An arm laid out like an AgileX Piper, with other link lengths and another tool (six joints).
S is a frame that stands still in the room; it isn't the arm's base.
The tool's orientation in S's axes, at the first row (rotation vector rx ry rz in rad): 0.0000, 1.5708, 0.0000
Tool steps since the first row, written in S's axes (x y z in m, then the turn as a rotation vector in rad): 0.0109, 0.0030, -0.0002, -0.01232, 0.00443, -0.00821; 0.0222, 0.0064, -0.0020, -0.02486, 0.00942, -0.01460; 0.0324, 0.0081, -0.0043, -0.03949, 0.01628, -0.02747; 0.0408, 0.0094, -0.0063, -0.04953, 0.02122, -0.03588; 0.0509, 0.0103, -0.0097, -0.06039, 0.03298, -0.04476; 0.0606, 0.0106, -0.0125, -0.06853, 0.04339, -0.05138
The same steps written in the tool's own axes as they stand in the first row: 0.0002, 0.0030, 0.0109, 0.00821, 0.00443, -0.01232; 0.0020, 0.0064, 0.0222, 0.01460, 0.00942, -0.02486; 0.0043, 0.0081, 0.0324, 0.02747, 0.01628, -0.03949; 0.0063, 0.0094, 0.0408, 0.03588, 0.02122, -0.04953; 0.0097, 0.0103, 0.0509, 0.04476, 0.03298, -0.06039; 0.0125, 0.0106, 0.0606, 0.05138, 0.04339, -0.06853
